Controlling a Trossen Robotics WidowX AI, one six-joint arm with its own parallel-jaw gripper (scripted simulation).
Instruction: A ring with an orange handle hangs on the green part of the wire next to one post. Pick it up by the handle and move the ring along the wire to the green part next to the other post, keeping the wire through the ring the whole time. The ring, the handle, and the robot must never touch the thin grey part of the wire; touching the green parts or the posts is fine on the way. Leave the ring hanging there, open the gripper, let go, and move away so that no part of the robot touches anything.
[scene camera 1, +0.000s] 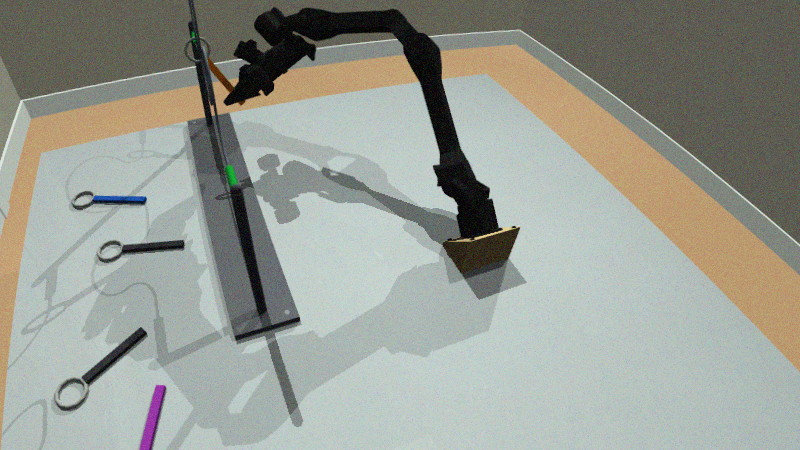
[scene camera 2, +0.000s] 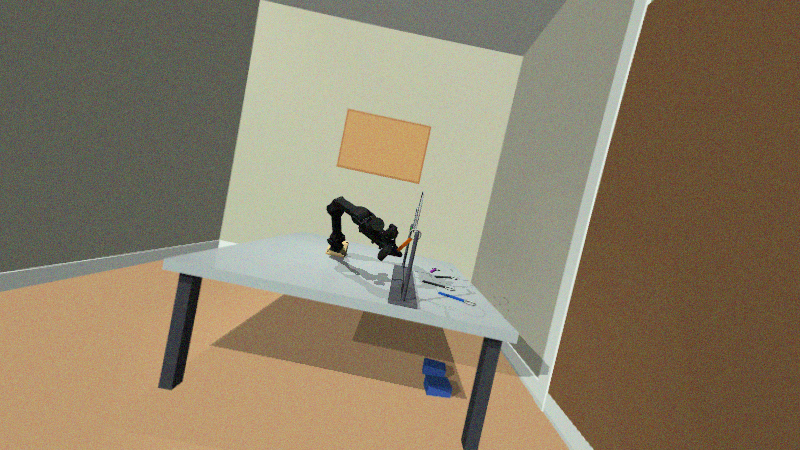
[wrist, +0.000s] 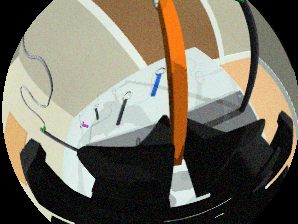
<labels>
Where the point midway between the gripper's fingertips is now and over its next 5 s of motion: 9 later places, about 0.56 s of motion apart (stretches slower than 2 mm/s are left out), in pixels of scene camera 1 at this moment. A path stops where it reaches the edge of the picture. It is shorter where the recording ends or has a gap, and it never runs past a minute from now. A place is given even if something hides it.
The gripper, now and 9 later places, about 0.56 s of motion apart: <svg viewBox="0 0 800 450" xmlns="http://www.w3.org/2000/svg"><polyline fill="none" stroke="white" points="224,104 225,100 224,82 220,54 211,25 207,9 207,10 202,17 202,23 203,27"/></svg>
</labels>
